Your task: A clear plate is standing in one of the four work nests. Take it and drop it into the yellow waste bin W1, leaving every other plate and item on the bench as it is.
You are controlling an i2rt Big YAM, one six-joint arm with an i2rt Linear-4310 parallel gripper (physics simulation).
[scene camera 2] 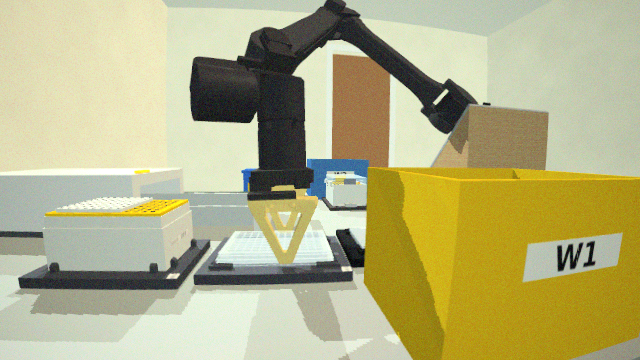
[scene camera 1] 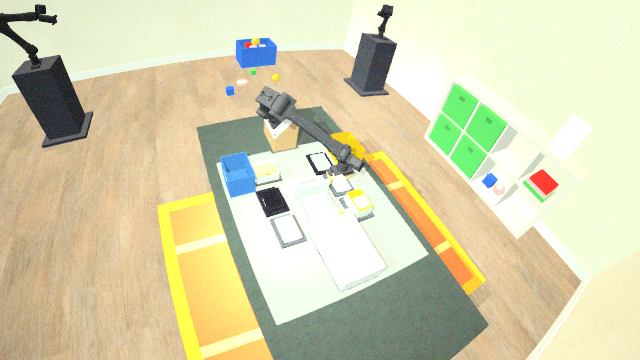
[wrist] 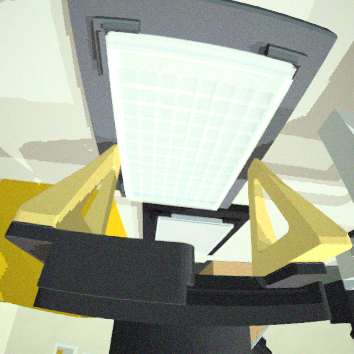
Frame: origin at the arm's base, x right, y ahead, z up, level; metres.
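Seen in the pictures: gripper, fingertip midpoint: (scene camera 2: pixel 285 247) (scene camera 1: pixel 337 181) (wrist: pixel 186 156); arm's base, origin of the base link: (scene camera 2: pixel 480 148).
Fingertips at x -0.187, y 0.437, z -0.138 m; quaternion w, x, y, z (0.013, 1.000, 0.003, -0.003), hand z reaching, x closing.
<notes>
Offsets run from my fingertips to a thing's top centre. "spot": to the spot under its first point.
The clear plate {dy +0.010, dx -0.004, dz +0.011 m} (scene camera 1: pixel 341 184) (scene camera 2: pixel 235 251) (wrist: pixel 185 110) lies flat in a dark grey nest {dy +0.010, dx -0.004, dz +0.003 m} (scene camera 2: pixel 225 278) (wrist: pixel 175 14), with corner stops beside it in the wrist view. My gripper (scene camera 2: pixel 285 245) (wrist: pixel 186 156) is open, pointing down over the plate. In the wrist view its yellow fingers stand on either side of the plate's lower part; in scene camera 2 the near fingertip hangs in front of the plate. Whether the fingers touch it cannot be told. In scene camera 1 the arm mostly hides the gripper. The yellow bin W1 {dy -0.170, dx -0.136, dz +0.105 m} (scene camera 1: pixel 352 142) (scene camera 2: pixel 410 240) (wrist: pixel 20 275) stands beside the nest.
A tip box {dy +0.188, dx -0.012, dz +0.061 m} (scene camera 1: pixel 361 201) (scene camera 2: pixel 120 242) stands on the neighbouring nest. A black nest with a pale plate {spot: dy -0.154, dx +0.029, dz +0.005 m} (scene camera 1: pixel 320 162) (wrist: pixel 192 235) lies on the other side. A long white machine {dy +0.397, dx +0.184, dz +0.091 m} (scene camera 1: pixel 350 250), a blue bin {dy -0.163, dx +0.501, dz +0.105 m} (scene camera 1: pixel 239 175), a black plate {dy +0.013, dx +0.376, dz +0.011 m} (scene camera 1: pixel 272 201) and a wooden wedge (scene camera 1: pixel 281 137) (scene camera 2: pixel 510 140) also stand around.
</notes>
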